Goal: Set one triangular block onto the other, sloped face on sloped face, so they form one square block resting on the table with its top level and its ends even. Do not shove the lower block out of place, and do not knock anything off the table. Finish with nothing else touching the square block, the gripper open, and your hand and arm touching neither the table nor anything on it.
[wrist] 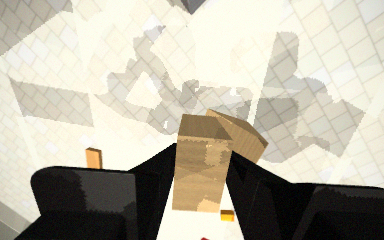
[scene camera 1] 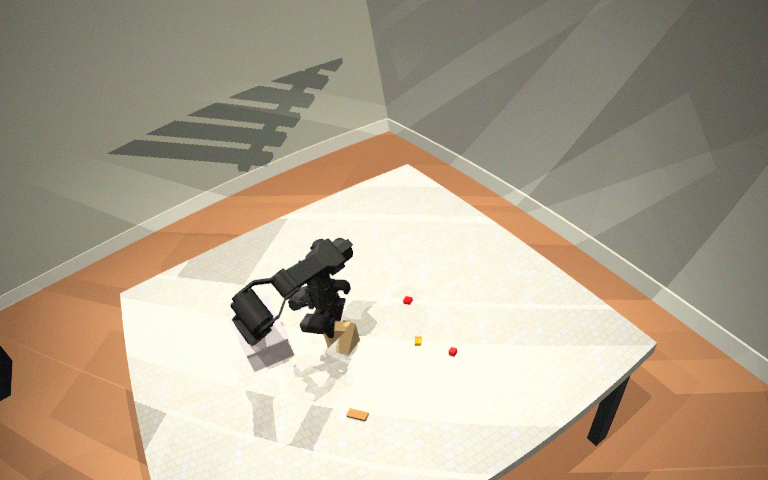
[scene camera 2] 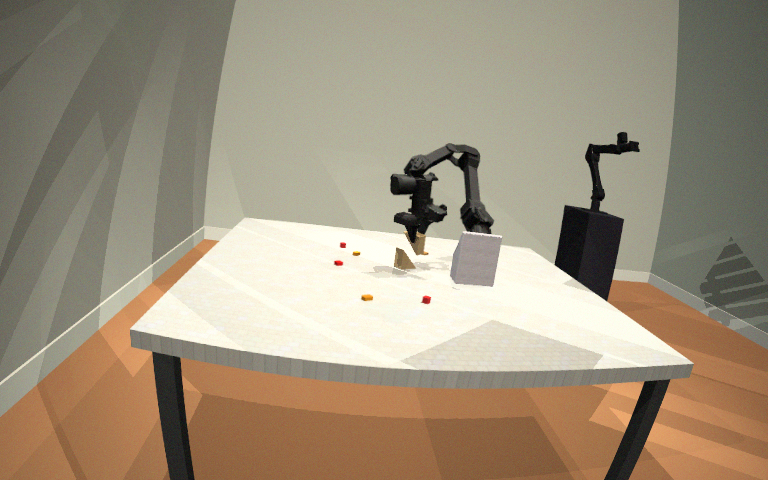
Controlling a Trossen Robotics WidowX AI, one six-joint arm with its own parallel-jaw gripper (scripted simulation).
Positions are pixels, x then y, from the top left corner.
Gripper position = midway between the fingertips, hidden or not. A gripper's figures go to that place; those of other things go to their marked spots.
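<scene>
There's a tan triangular block (wrist: pixel 204 148) 90 mm from the lens. My gripper (wrist: pixel 199 149) is 110 mm from the lens, and then there's another tan triangular block (wrist: pixel 248 142), and that one's 150 mm from the lens.
</scene>
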